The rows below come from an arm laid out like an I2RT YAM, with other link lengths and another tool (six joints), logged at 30 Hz.
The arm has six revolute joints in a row. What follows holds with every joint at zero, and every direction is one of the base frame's. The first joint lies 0.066 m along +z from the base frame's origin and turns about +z. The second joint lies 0.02 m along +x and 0.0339 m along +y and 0.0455 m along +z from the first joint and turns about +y. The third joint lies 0.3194 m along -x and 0.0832 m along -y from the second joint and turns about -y. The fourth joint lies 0.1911 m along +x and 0.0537 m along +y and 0.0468 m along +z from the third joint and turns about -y. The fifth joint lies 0.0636 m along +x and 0.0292 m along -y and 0.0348 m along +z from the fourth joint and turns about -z. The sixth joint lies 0.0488 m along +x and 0.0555 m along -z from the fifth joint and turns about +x. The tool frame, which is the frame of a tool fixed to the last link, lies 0.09 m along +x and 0.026 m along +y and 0.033 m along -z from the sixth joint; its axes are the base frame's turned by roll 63.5, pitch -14.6 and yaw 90 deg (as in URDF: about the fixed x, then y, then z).
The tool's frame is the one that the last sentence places.
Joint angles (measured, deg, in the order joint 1, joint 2, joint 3, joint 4, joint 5, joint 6), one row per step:
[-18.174, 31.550, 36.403, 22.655, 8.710, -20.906]
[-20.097, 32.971, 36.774, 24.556, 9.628, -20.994]
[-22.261, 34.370, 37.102, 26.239, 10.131, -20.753]
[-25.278, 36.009, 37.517, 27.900, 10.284, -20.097]
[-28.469, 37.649, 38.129, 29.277, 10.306, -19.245]
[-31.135, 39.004, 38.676, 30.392, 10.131, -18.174]
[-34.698, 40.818, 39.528, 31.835, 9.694, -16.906]
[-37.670, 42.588, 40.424, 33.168, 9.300, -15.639]
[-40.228, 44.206, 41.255, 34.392, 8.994, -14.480]
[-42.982, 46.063, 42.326, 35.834, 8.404, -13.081]
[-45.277, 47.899, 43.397, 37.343, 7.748, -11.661]
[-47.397, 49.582, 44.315, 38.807, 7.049, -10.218]
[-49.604, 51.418, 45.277, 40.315, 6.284, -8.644]
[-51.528, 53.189, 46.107, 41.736, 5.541, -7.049]
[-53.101, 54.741, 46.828, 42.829, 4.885, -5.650]
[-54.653, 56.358, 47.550, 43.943, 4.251, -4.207]
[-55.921, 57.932, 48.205, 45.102, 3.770, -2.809]
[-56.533, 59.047, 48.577, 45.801, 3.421, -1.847]
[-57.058, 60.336, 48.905, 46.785, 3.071, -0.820]
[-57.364, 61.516, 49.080, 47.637, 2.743, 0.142]
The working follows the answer.
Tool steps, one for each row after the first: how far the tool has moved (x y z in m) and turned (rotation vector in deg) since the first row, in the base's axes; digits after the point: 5 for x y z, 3 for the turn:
[0.00091, -0.00787, 0.00626, 0.059, -0.907, -2.775]
[0.00173, -0.01536, 0.01145, 0.242, -1.675, -5.267]
[0.00224, -0.02439, 0.01660, 0.596, -2.428, -8.106]
[0.00204, -0.03372, 0.02199, 1.026, -3.194, -10.908]
[0.00176, -0.04114, 0.02663, 1.520, -4.008, -12.902]
[0.00093, -0.05108, 0.03329, 1.889, -5.056, -15.456]
[0.00062, -0.06011, 0.03976, 2.252, -6.099, -17.447]
[0.00018, -0.06845, 0.04559, 2.561, -7.091, -19.144]
[-0.00011, -0.07740, 0.05302, 2.743, -8.330, -20.647]
[0.00039, -0.08547, 0.06052, 2.843, -9.613, -21.603]
[0.00068, -0.09299, 0.06704, 2.932, -10.837, -22.322]
[0.00102, -0.10141, 0.07330, 3.067, -12.045, -22.993]
[0.00175, -0.10950, 0.07831, 3.311, -13.126, -23.391]
[0.00258, -0.11674, 0.08190, 3.618, -13.937, -23.630]
[0.00338, -0.12447, 0.08514, 3.976, -14.744, -23.842]
[0.00446, -0.13186, 0.08803, 4.365, -15.590, -23.916]
[0.00631, -0.13680, 0.08888, 4.802, -16.000, -23.718]
[0.00884, -0.14225, 0.08962, 5.244, -16.491, -23.387]
[0.01191, -0.14706, 0.08915, 5.809, -16.816, -22.919]

Tool pose at each row, in the base's axes (x y z in m, rotation vector in deg; rounded; the steps above come from the unrounded poses):
[0.12461, -0.07611, 0.38111, 31.906, 20.750, 58.554]
[0.12551, -0.08398, 0.38737, 31.841, 19.062, 56.119]
[0.12634, -0.09147, 0.39256, 31.911, 17.528, 53.947]
[0.12684, -0.10050, 0.39771, 32.170, 15.821, 51.472]
[0.12665, -0.10984, 0.40310, 32.467, 14.084, 49.048]
[0.12636, -0.11726, 0.40774, 32.693, 12.525, 47.422]
[0.12554, -0.12719, 0.41440, 32.735, 10.660, 45.280]
[0.12523, -0.13623, 0.42087, 32.706, 8.979, 43.673]
[0.12479, -0.14457, 0.42670, 32.620, 7.464, 42.322]
[0.12450, -0.15351, 0.43414, 32.270, 5.861, 41.185]
[0.12500, -0.16158, 0.44163, 31.772, 4.430, 40.565]
[0.12529, -0.16910, 0.44815, 31.271, 3.128, 40.154]
[0.12562, -0.17752, 0.45441, 30.813, 1.832, 39.789]
[0.12636, -0.18561, 0.45942, 30.488, 0.673, 39.679]
[0.12719, -0.19285, 0.46301, 30.343, -0.240, 39.676]
[0.12799, -0.20058, 0.46625, 30.242, -1.167, 39.705]
[0.12907, -0.20797, 0.46914, 30.131, -2.102, 39.879]
[0.13091, -0.21291, 0.46999, 30.269, -2.612, 40.235]
[0.13345, -0.21836, 0.47073, 30.354, -3.155, 40.736]
[0.13652, -0.22317, 0.47026, 30.620, -3.581, 41.361]

